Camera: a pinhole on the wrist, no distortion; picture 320 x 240 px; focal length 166.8 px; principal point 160.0 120.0 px. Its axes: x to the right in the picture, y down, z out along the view. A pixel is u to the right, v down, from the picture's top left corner.
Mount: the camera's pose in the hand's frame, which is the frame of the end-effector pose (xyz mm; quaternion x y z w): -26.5 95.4 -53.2 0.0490 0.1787 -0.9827 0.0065
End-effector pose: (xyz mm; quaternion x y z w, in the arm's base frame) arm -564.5 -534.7 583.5 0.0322 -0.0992 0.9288 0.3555
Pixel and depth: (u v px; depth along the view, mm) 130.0 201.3 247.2
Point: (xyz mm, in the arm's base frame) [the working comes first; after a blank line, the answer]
In the camera's frame: -44.5 120.5 247.2

-494.9 -488.7 736.3
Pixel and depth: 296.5 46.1 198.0
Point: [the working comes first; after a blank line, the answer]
In the camera's frame: 162.0 -87.7 198.0

-482.8 -780.7 681.5
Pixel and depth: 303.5 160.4 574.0
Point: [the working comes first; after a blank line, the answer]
In the camera's frame: 493.8 139.0 574.0

10.6 -815.0 922.9
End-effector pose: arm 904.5 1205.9 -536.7 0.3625 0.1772 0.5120 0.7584
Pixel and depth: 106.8 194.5 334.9
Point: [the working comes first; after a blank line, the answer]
In the camera's frame: -106.8 149.6 334.9

1170.7 1139.2 -504.2
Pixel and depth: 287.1 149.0 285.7
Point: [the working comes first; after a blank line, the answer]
In the camera's frame: 217.7 49.7 285.7

937.7 888.1 -483.8
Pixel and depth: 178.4 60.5 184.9
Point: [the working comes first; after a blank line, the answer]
In the camera's frame: 20.4 -66.0 184.9

907.1 1114.0 -381.6
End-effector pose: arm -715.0 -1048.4 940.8 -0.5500 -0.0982 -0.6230 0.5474
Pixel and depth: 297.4 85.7 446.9
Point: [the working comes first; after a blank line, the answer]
In the camera's frame: 368.1 -91.9 446.9

-576.6 -547.0 716.2
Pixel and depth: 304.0 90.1 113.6
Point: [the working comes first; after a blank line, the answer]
In the camera's frame: 98.1 -20.4 113.6

-654.5 -963.0 816.3
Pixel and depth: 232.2 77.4 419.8
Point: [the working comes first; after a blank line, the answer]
In the camera's frame: 181.7 -107.2 419.8

-520.9 -664.5 853.4
